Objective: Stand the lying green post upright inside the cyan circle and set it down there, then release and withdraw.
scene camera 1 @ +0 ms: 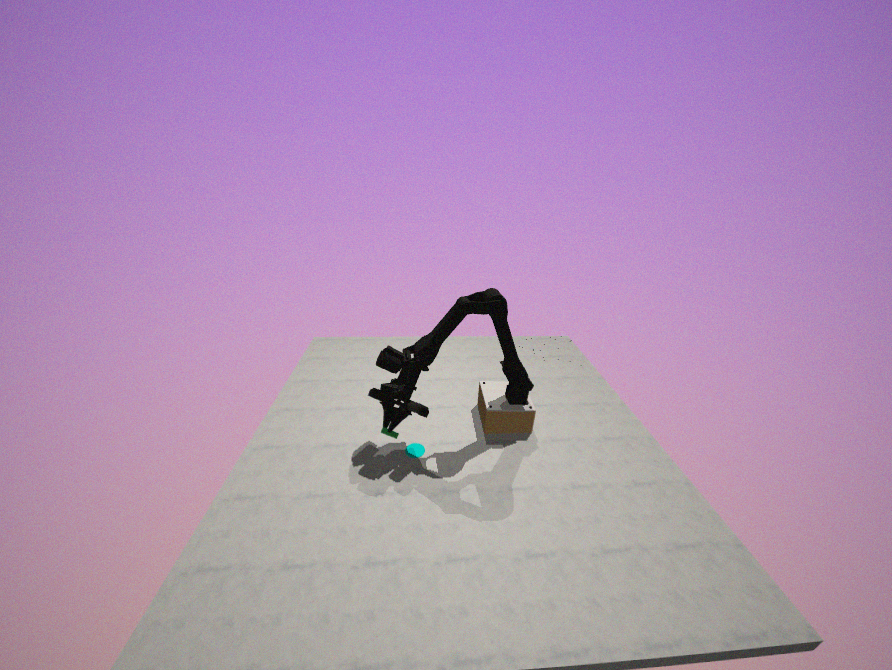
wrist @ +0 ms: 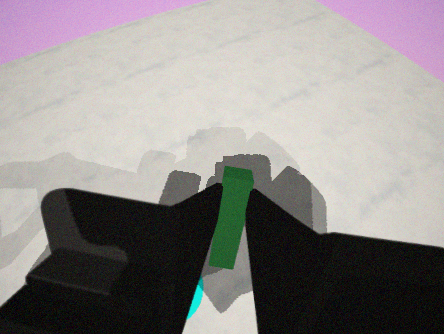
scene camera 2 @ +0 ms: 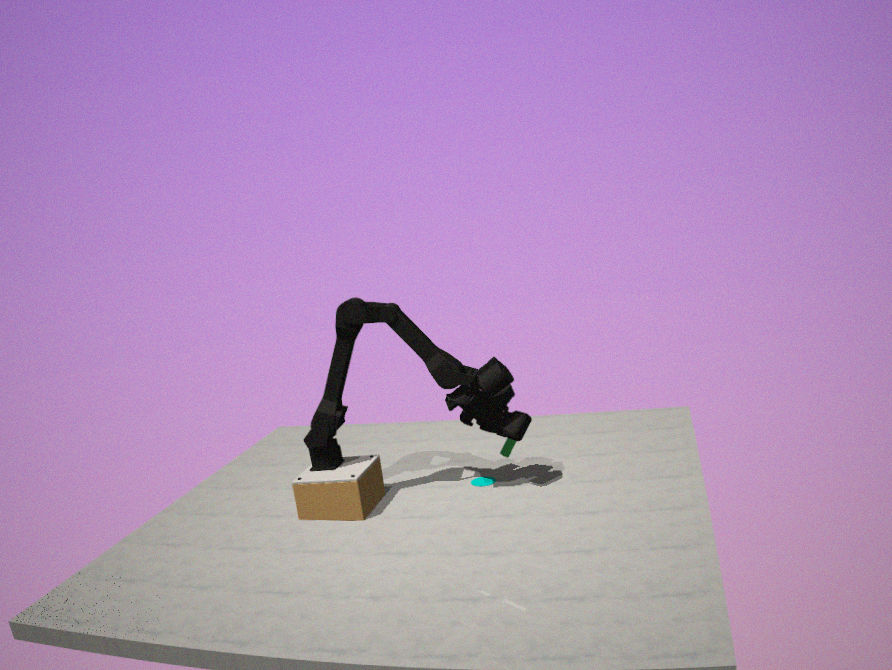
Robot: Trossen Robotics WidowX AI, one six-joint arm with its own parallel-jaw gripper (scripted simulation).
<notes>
The gripper carries a green post.
The gripper also shows in scene camera 1 and in the wrist view.
</notes>
